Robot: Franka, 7 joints.
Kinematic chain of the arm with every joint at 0, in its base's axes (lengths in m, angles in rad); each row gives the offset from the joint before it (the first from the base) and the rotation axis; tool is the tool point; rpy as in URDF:
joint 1: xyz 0 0 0.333 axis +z
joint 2: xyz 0 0 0 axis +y
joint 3: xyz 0 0 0.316 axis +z
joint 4: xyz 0.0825 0 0 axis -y
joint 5: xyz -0.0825 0 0.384 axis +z
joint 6: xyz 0 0 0 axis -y
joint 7: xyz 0.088 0 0 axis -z
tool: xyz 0 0 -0.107 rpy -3.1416 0 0
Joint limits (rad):
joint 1: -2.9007..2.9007
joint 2: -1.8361..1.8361
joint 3: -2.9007..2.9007
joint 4: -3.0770..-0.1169
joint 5: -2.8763..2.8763
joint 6: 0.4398..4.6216
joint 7: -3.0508..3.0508
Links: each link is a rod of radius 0.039 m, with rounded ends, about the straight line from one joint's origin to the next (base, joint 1, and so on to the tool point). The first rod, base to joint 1, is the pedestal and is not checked.
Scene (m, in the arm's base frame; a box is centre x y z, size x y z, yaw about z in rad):
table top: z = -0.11
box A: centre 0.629 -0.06 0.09 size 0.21 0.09 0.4 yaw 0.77
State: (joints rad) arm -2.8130 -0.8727 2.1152 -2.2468 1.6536 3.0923 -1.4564
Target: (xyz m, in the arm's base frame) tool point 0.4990 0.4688 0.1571
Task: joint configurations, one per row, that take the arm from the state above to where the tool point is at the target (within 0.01 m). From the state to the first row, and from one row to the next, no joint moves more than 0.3 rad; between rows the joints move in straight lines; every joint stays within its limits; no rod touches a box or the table.
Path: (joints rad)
1: -2.7890 -0.6810 2.2144 -2.1980 1.4123 3.1713 -1.6834
2: -2.7650 -0.4893 2.3136 -2.1493 1.1710 3.2504 -1.9104
3: -2.7411 -0.2975 2.4128 -2.1005 0.9297 3.3294 -2.1373
4: -2.7171 -0.1058 2.5121 -2.0517 0.6884 3.4085 -2.3643
5: -2.5404 -0.2978 2.5842 -1.9429 0.9083 3.2735 -2.1373
6: -2.3637 -0.4898 2.6564 -1.8342 1.1283 3.1385 -1.9104
7: -2.1871 -0.6818 2.7286 -1.7254 1.3482 3.0035 -1.6834
8: -2.0104 -0.8737 2.8008 -1.6166 1.5682 2.8685 -1.4564

